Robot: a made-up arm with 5 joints. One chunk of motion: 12 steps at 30 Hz.
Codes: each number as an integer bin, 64 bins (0 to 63) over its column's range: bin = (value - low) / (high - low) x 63, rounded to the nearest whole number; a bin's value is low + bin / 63 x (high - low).
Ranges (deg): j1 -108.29..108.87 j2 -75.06..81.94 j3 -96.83..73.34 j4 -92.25..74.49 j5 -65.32..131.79
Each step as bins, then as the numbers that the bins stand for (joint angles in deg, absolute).
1 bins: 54 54 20 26 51
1 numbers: 77.85 59.51 -42.81 -23.44 94.25
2 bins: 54 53 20 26 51
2 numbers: 77.85 57.02 -42.81 -23.44 94.25
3 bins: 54 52 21 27 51
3 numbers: 77.85 54.53 -40.11 -20.79 94.25
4 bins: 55 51 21 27 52
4 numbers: 81.29 52.04 -40.11 -20.79 97.37
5 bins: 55 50 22 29 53
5 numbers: 81.29 49.54 -37.41 -15.50 100.50
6 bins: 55 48 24 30 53
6 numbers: 81.29 44.56 -32.00 -12.85 100.50
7 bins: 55 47 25 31 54
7 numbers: 81.29 42.07 -29.30 -10.20 103.63
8 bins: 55 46 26 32 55
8 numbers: 81.29 39.57 -26.60 -7.56 106.76
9 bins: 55 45 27 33 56
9 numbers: 81.29 37.08 -23.90 -4.91 109.89
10 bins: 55 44 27 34 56
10 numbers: 81.29 34.59 -23.90 -2.26 109.89
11 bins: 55 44 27 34 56
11 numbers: 81.29 34.59 -23.90 -2.26 109.89
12 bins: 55 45 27 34 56
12 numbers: 81.29 37.08 -23.90 -2.26 109.89
